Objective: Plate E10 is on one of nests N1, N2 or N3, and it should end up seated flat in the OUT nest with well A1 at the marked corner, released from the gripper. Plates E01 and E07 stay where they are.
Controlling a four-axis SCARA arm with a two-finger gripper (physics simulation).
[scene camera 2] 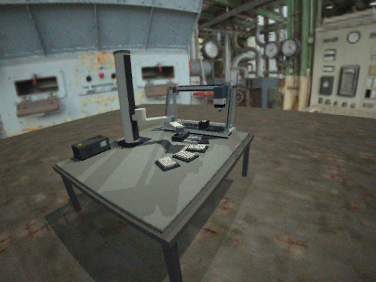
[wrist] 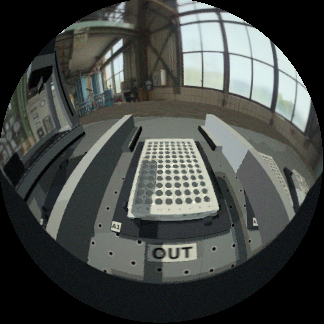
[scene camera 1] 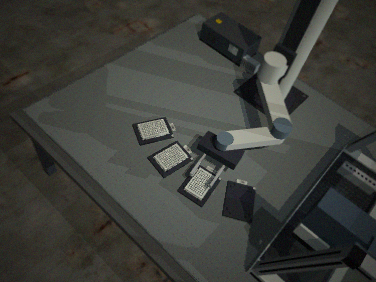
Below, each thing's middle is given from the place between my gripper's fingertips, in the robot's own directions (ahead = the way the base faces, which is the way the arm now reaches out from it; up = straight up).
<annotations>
My gripper is now 30 mm past the OUT nest [wrist: 158, 229] and 60 mm above it. From my hand the other things lie so: OUT label [wrist: 179, 252] 120 mm behind, 20 mm to the right, 70 mm below; then N1 nest [scene camera 1: 239, 201] 80 mm behind, 160 mm to the left, 60 mm below.
</annotations>
